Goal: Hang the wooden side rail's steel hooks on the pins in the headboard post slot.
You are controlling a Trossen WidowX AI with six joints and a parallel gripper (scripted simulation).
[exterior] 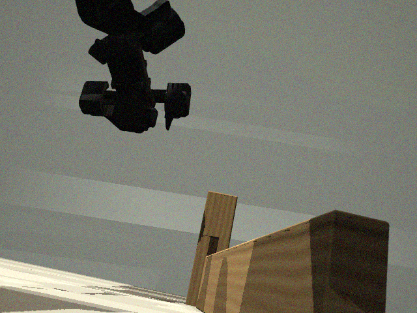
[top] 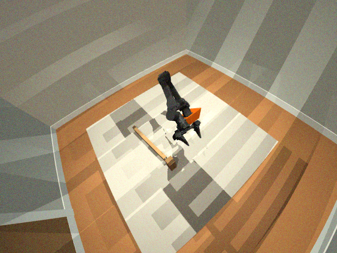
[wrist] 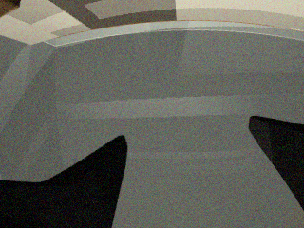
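My gripper tip is now 17 cm short of the headboard post, 5 cm to the left of it and 20 cm above it.
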